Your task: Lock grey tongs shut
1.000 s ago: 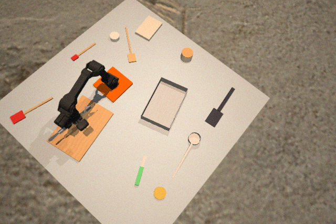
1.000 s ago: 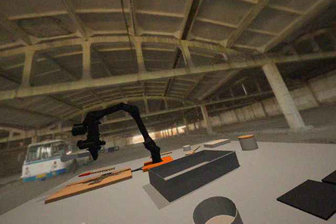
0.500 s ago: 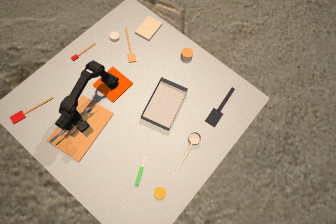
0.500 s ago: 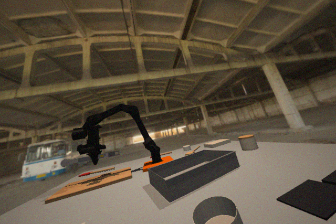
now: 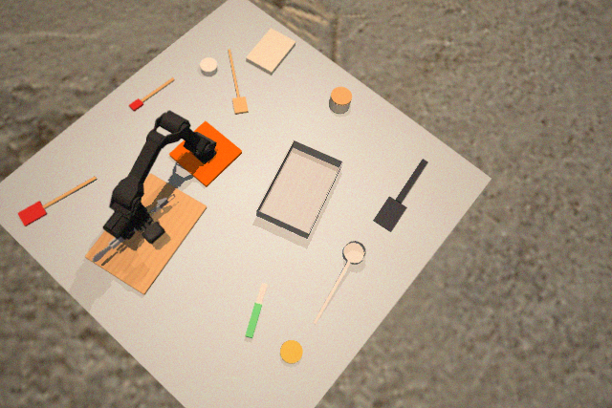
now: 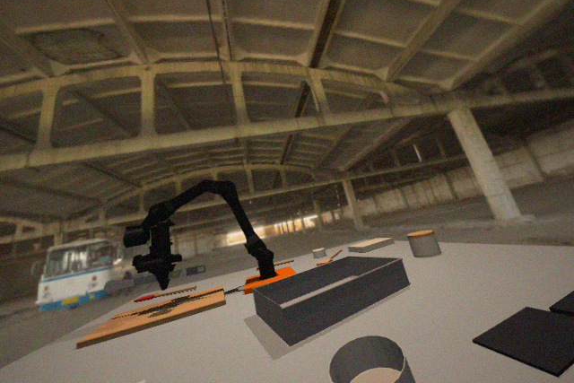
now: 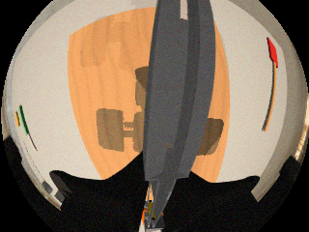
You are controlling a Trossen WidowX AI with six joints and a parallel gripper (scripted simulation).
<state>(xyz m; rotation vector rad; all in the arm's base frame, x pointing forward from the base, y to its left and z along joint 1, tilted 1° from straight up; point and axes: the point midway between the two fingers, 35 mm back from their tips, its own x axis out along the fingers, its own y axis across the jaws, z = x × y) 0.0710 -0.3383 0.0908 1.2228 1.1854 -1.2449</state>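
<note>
The wooden board lies 6 cm below my gripper tip. From my gripper tip the other things lie so: green-handled tool: 45 cm ahead, 7 cm to the left, 6 cm below; then roasting tin: 47 cm to the left, 27 cm ahead, 4 cm below; then red spatula: 32 cm behind, 15 cm to the right, 6 cm below.
</note>
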